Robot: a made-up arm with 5 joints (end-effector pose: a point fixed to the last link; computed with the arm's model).
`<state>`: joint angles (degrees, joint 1 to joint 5).
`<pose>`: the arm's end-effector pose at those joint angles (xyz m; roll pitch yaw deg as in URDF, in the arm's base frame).
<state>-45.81 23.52 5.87 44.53 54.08</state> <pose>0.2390 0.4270 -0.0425 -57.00 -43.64 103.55</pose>
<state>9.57 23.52 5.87 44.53 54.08</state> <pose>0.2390 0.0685 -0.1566 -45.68 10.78 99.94</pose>
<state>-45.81 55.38 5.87 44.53 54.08</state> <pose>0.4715 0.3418 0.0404 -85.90 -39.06 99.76</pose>
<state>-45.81 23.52 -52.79 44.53 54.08</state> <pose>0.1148 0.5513 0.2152 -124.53 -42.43 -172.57</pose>
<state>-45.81 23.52 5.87 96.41 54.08</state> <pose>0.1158 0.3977 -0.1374 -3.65 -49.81 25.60</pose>
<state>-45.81 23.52 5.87 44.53 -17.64</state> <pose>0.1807 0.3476 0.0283 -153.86 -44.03 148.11</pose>
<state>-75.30 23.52 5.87 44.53 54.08</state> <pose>0.2390 0.5297 0.1362 -78.04 -71.27 121.86</pose>
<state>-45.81 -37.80 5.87 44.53 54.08</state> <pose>-0.2184 0.3108 0.0705 6.37 -53.35 99.84</pose>
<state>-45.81 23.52 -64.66 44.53 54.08</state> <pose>0.0697 0.5431 0.2625 -132.79 -34.97 -160.75</pose>
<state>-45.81 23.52 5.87 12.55 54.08</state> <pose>0.2645 0.4932 0.0276 -69.38 -23.44 133.27</pose>
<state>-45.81 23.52 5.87 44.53 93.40</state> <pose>0.2183 0.4454 -0.1064 -17.31 -26.73 95.63</pose>
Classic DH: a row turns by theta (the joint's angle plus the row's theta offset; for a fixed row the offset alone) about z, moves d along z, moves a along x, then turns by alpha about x. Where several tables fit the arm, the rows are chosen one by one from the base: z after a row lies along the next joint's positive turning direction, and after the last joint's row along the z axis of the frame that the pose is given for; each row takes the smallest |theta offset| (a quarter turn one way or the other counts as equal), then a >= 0, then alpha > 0; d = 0 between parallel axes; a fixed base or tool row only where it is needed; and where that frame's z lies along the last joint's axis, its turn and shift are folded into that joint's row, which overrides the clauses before.
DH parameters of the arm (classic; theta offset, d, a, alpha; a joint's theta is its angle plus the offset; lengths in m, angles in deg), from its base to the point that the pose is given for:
base (fixed): 90 0.242 0.139 -90
joint 1: -90 -0.147 0.062 90
joint 2: 24.05 -0.0145 -0.0645 -86.42
joint 3: 88.41 0.3107 0.1181 -66
joint 4: 9.91 0.2223 -0.0212 93.03
joint 5: -79.77 -0.1585 0.0622 82.56
tool (fixed): 63.1 -0.0834 0 0

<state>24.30 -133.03 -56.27 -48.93 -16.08</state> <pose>0.3060 0.5460 0.4183 94.23 -45.68 -80.60</pose>
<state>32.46 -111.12 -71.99 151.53 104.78</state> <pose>0.0469 0.6843 0.6770 -116.86 76.84 147.08</pose>
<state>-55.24 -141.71 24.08 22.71 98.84</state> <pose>-0.0752 -0.3527 0.4534 -35.95 -80.84 -74.76</pose>
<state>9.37 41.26 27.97 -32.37 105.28</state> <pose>0.4475 0.0659 -0.1654 64.57 55.44 -166.16</pose>
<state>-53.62 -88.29 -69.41 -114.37 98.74</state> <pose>0.0173 -0.1189 0.8509 -150.59 17.37 176.59</pose>
